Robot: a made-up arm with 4 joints.
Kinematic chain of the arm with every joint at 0, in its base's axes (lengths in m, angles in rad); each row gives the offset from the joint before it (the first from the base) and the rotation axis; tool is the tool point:
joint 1: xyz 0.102 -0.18 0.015 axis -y
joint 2: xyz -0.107 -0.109 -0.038 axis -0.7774 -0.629 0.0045
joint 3: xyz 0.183 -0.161 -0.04 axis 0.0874 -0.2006 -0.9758
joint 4: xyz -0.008 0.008 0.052 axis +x
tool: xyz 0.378 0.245 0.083
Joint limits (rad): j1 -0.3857..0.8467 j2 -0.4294..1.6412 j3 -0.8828..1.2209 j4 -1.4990..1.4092
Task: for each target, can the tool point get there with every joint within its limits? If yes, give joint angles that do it. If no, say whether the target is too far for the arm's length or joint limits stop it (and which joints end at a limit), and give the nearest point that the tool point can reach.
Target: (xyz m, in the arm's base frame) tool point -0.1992 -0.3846 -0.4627
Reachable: no: joint limits stop it (at a limit: joint 1, joint 3, joint 4) | nearest point 0.1511 -0.1075 -0.3667 | short by 0.457 m
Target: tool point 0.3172 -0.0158 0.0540
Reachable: yes | joints 0.6045 0.2914 -0.7144 -0.3148
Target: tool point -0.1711 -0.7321 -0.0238
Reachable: no: joint limits stop it (at a limit: joint 1, joint 3, joint 4) | nearest point -0.0974 -0.7568 0.2853 | short by 0.319 m
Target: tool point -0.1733 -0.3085 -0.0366
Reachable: no: joint limits stop it (at a limit: joint 1, joint 3, joint 4) | nearest point -0.5198 -0.2653 0.1296 | short by 0.387 m
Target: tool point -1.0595 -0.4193 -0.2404
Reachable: no: too far | nearest point -0.5350 -0.1493 0.0173 | short by 0.644 m
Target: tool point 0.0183 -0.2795 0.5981
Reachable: yes | joints 0.3477 0.8607 0.7251 0.8195
